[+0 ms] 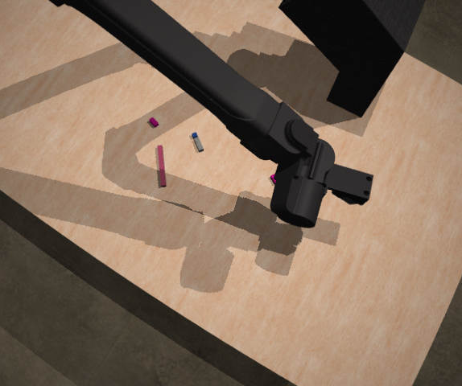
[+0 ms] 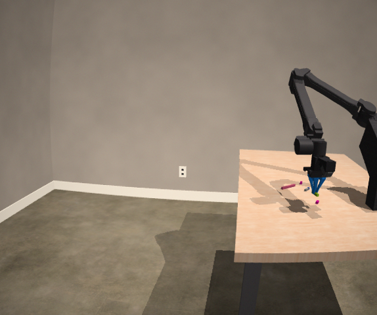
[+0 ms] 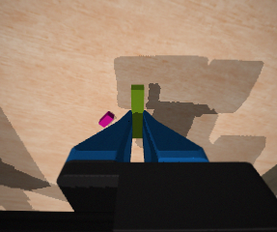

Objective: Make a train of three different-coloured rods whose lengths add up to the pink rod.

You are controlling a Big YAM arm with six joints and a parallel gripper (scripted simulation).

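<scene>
Right now my hand is 230 mm to the left of the grey rod and 60 mm above it. The rest, counted from my hand: pink rod: 260 mm to the right, 80 mm ahead, 60 mm below; then blue rod: 250 mm to the right, 60 mm below, 10 mm behind; then lime rod: 10 mm below.
</scene>
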